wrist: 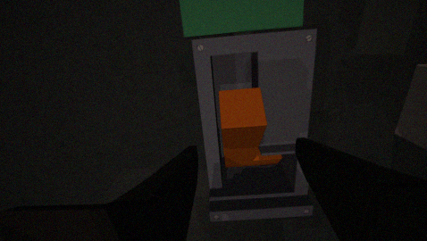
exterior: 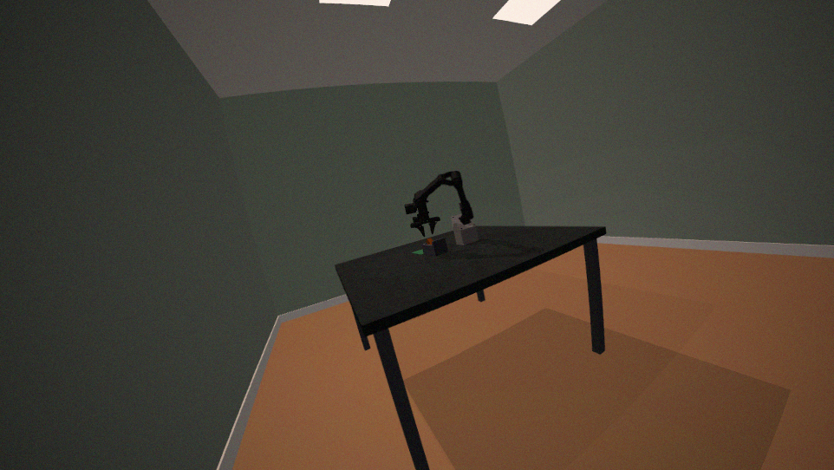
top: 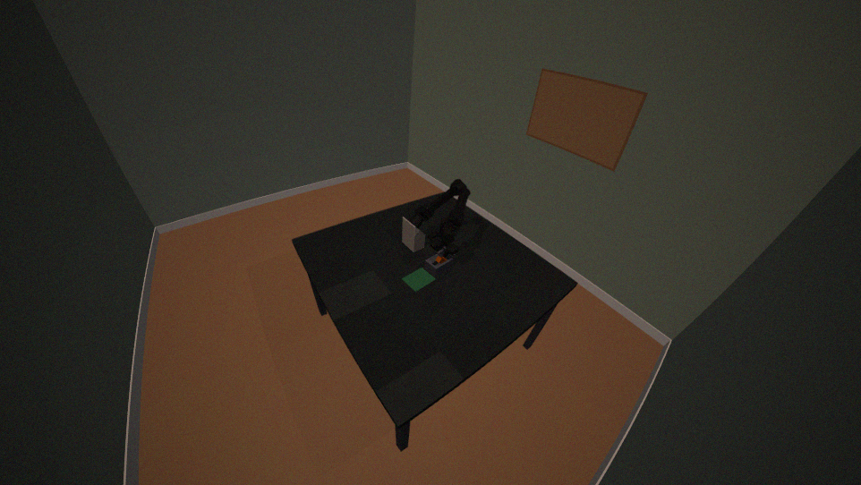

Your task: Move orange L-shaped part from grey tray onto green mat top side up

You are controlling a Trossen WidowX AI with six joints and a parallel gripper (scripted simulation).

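My gripper tip is now 8 cm above the orange L-shaped part, 4 cm to the right of it and 2 cm past it. Also, from my gripper tip: green mat (14 cm to the right, 13 cm below, 1 cm behind).
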